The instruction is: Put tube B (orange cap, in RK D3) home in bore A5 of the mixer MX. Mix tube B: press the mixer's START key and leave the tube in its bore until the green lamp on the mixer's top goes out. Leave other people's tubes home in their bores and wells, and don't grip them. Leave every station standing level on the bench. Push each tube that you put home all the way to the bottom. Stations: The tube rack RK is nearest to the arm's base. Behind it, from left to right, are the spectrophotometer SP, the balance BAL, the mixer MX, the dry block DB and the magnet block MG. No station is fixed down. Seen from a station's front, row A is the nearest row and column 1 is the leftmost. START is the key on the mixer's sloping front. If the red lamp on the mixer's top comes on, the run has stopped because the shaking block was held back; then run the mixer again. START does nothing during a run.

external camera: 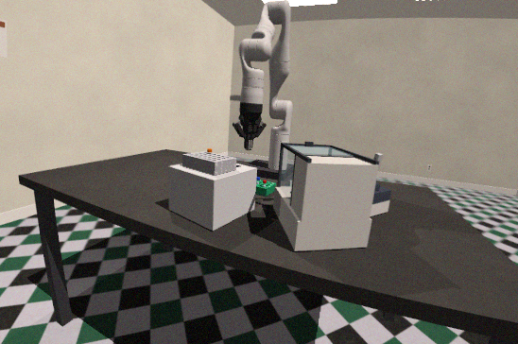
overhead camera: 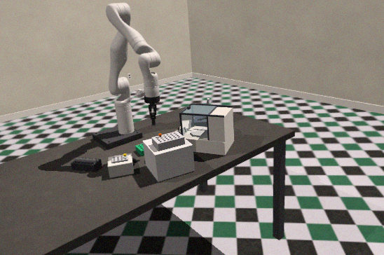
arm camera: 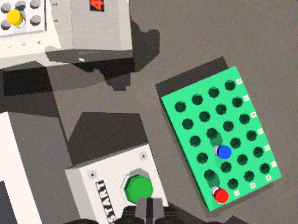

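Now: the START key 10 mm ahead of my hand and 120 mm below it. The rest, counted from my hand: grey shaking block (180 mm ahead, 30 mm to the right, 30 mm below); green tube rack RK (90 mm behind, 170 mm below); blue-capped tube (80 mm behind, 10 mm to the left, 160 mm below).
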